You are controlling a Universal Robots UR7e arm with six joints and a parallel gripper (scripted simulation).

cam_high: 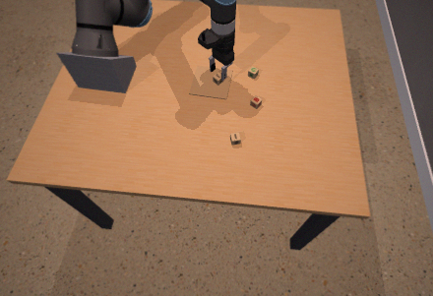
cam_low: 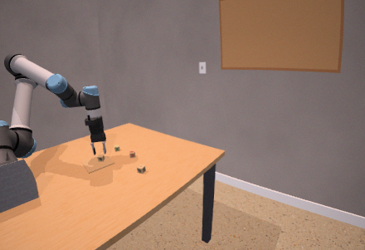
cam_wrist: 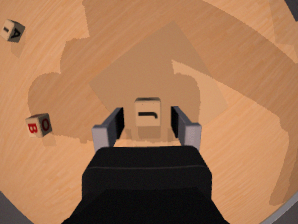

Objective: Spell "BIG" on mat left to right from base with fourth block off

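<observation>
Right now the tan mat is 30 mm behind my hand and 60 mm below it. From my hand the other things lie so: B block: 150 mm ahead, 90 mm to the right, 50 mm below.
</observation>
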